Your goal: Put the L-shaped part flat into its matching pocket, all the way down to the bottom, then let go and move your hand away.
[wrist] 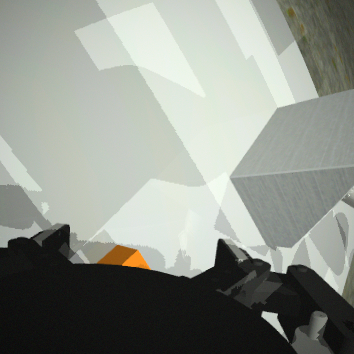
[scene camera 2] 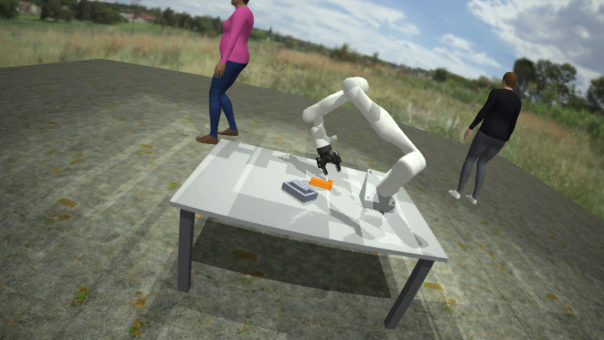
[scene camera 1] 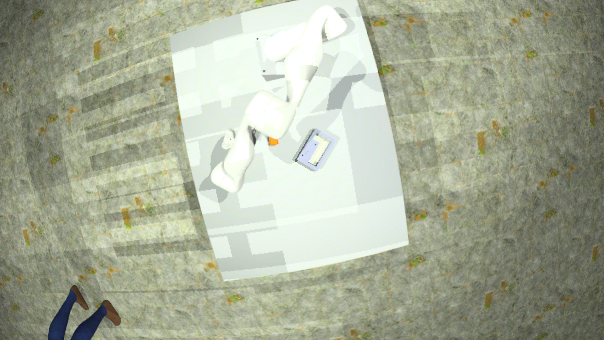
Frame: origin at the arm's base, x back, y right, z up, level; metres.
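Seen in the pictures: gripper, fingertip midpoint: (wrist: 142, 248) (scene camera 2: 332, 173); arm's base at its link origin: (wrist: 343, 158) (scene camera 2: 384, 188) (scene camera 1: 273, 51).
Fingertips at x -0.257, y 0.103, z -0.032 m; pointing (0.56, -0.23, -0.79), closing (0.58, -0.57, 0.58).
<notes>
Offsets run from my fingertips to a thing's middle. "spot": to the spot under its first point. Level surfaces: height alone.
The orange L-shaped part @(dz -0.047, dx -0.047, dy -0.043 m) (scene camera 1: 273, 141) (scene camera 2: 321, 183) lies on the table; the arm hides some of it in scene camera 1. In the wrist view one end of the orange part @(spot: dz -0.038, dx +0.000, dy -0.015 m) (wrist: 123, 256) shows low between the fingers, and the gripper body hides the rest. The blue-grey block @(dz -0.043, dx -0.144, dy -0.213 m) (scene camera 1: 306, 150) (scene camera 2: 312, 197) with the pocket lies beside it. The pocket @(spot: dz -0.057, dx -0.150, dy -0.229 m) (scene camera 1: 320, 150) shows a pale floor and holds no orange part. My gripper (scene camera 2: 333, 171) (wrist: 142, 248) is open and empty, above the orange part and apart from it. In scene camera 1 the arm mostly hides the gripper.
The white table @(dz -0.062 m) (scene camera 1: 320, 225) (scene camera 2: 250, 210) carries the robot's base plate (scene camera 2: 370, 185). A grey angular block (wrist: 295, 145) shows at the right in the wrist view. Two people (scene camera 2: 234, 45) (scene camera 2: 495, 115) stand beyond the table in scene camera 2.
</notes>
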